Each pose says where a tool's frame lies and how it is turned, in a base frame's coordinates. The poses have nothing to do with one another.
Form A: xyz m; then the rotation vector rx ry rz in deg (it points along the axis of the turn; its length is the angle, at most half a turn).
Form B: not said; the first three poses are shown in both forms.
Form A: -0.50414, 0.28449, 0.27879, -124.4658, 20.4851, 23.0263
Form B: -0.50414, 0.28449, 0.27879, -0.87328, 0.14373, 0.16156, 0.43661
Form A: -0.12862, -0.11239, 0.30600, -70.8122, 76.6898, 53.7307
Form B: -0.12862, -0.11239, 0.30600, -0.51538, 0.55816, 0.39106, 0.51952
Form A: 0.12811, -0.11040, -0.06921, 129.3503, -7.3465, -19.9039
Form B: 0.12811, -0.11040, -0.06921, 0.89824, -0.05102, -0.13822, 0.41407
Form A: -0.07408, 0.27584, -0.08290, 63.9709, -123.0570, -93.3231
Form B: -0.07408, 0.27584, -0.08290, 0.38028, -0.73152, -0.55477, 0.11176
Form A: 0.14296, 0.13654, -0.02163, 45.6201, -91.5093, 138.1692
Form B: 0.14296, 0.13654, -0.02163, 0.26474, -0.53104, 0.80181, 0.07072
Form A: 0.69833, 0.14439, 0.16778, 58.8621, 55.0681, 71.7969
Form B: 0.69833, 0.14439, 0.16778, 0.44100, 0.41258, 0.53791, 0.58818
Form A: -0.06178, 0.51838, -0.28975, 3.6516, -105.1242, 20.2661
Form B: -0.06178, 0.51838, -0.28975, 0.02742, -0.78949, 0.15220, 0.59397
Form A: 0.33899, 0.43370, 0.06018, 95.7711, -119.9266, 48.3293
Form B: 0.33899, 0.43370, 0.06018, 0.58696, -0.73500, 0.29620, 0.16587
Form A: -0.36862, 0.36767, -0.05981, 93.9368, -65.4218, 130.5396
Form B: -0.36862, 0.36767, -0.05981, 0.54020, -0.37622, 0.75070, 0.05563
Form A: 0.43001, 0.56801, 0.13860, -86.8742, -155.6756, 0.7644
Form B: 0.43001, 0.56801, 0.13860, -0.48724, -0.87313, 0.00429, 0.01504
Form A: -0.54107, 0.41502, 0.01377, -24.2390, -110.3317, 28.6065
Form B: -0.54107, 0.41502, 0.01377, -0.17691, -0.80526, 0.20878, 0.52600
